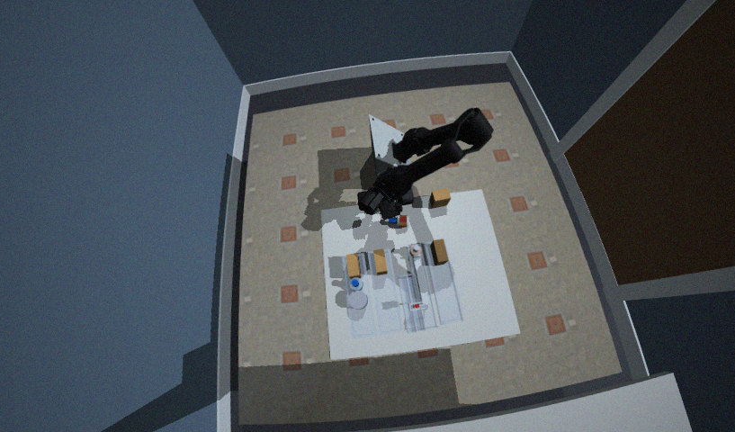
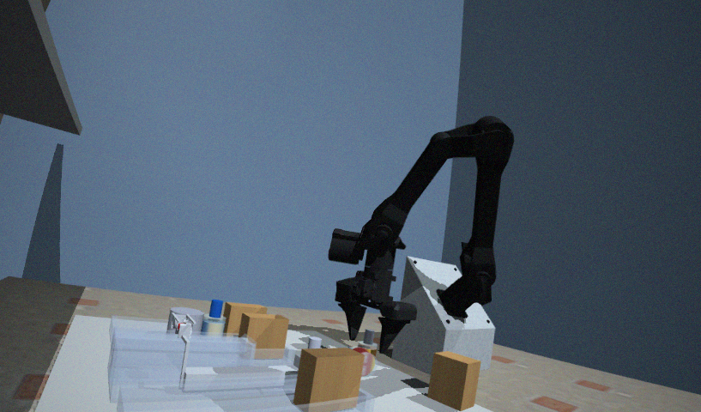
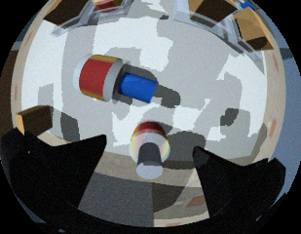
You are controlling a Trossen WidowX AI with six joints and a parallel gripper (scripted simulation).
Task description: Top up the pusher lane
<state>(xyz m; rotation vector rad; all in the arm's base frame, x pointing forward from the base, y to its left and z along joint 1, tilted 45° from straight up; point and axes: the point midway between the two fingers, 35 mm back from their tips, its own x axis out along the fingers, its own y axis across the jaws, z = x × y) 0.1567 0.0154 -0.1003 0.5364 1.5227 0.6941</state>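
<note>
Now: the lane 32 cm ahead of my gripper tip, 8 cm to the left of it and 1 cm below it. Also, from my gripper tip: grey cylinder: 33 cm ahead, 11 cm to the right.
</note>
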